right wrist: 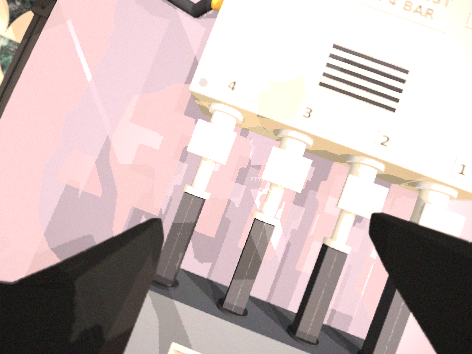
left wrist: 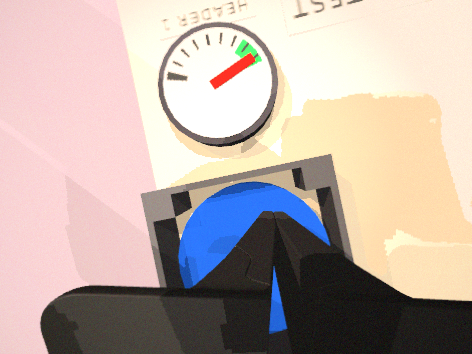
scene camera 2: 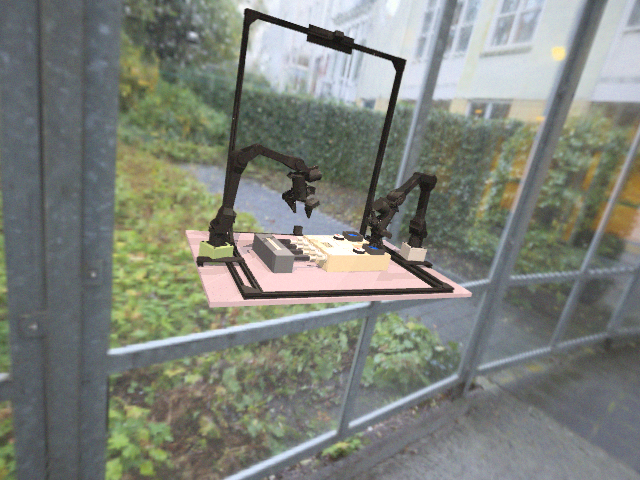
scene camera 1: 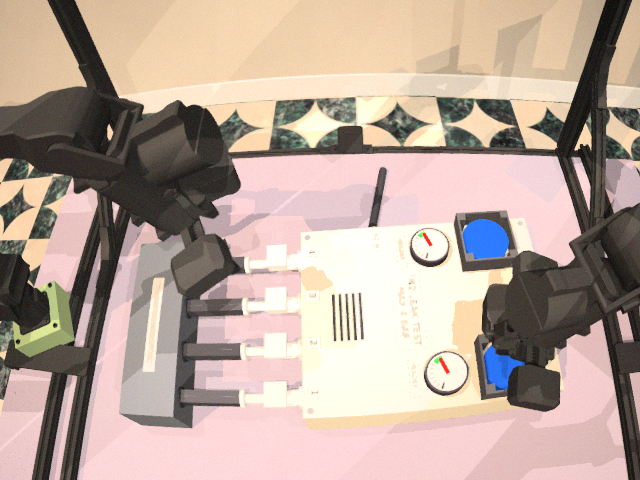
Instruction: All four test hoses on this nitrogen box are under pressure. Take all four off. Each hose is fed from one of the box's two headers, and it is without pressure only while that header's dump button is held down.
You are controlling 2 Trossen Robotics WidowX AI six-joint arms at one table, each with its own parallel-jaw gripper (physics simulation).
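Places are measured from the left arm's base along level axes (x ahead, y left, z up), in centimetres.
Pixels of known places: left gripper, between the fingertips: (left wrist: 272, 221) (scene camera 2: 369, 244) (scene camera 1: 498, 351); right gripper, between the fingertips: (right wrist: 265, 225) (scene camera 2: 301, 215) (scene camera 1: 226, 242); left arm's base, origin of its link: (scene camera 2: 414, 245); right arm's base, origin of its link: (scene camera 2: 216, 243) (scene camera 1: 34, 313).
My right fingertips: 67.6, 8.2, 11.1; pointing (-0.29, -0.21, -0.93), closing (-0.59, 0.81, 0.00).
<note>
For each thing: its middle in the pictures, then the offset to it from my right fingertips, as dx, dy, dz. "*": a spot on its surface instead. Level surfaces: height alone.
- hose 4, a spot on its surface: (right wrist: 212, 140) (scene camera 1: 277, 255) * -2.7, -6.3, -12.7
- hose 3, a spot on its surface: (right wrist: 287, 167) * -4.4, +0.4, -12.7
- hose 2, a spot on its surface: (right wrist: 362, 192) * -6.3, +7.0, -12.7
- hose 1, a spot on its surface: (scene camera 1: 211, 397) * +1.1, +16.4, -14.0
- header 1 gauge, a spot on its surface: (left wrist: 217, 107) (scene camera 1: 455, 372) * -30.0, +7.7, -11.0
- header 1 blue button, middle of its body: (left wrist: 253, 251) (scene camera 1: 507, 365) -37.0, +5.8, -11.9
- black pipe, a spot on its surface: (scene camera 1: 378, 196) * -14.8, -23.9, -19.0
- pink table, height of its surface: dz -20.4
The cream nitrogen box (scene camera 1: 382, 372) (right wrist: 270, 45) has all four hoses seated: hose 4 (scene camera 1: 276, 256) (right wrist: 212, 140), hose 3 (scene camera 1: 216, 306) (right wrist: 287, 167), hose 2 (scene camera 1: 214, 351) (right wrist: 362, 192) and hose 1 (scene camera 1: 211, 397). The header 1 gauge (scene camera 1: 446, 372) (left wrist: 217, 107) and the other gauge (scene camera 1: 429, 246) both have red needles at green. My left gripper (left wrist: 272, 221) is shut and empty over the header 1 blue button (scene camera 1: 498, 367) (left wrist: 225, 230); contact is unclear. The other blue button (scene camera 1: 485, 238) is uncovered. My right gripper (scene camera 2: 301, 212) (right wrist: 265, 225) is open and empty, high above the hoses.
A grey block (scene camera 1: 131, 341) (scene camera 2: 281, 258) holds the hoses' dark ends at the left in scene camera 1. A black pipe (scene camera 1: 378, 196) runs from the box's far edge. Dark frame rails (scene camera 1: 56, 413) flank the pink table (scene camera 1: 258, 449).
</note>
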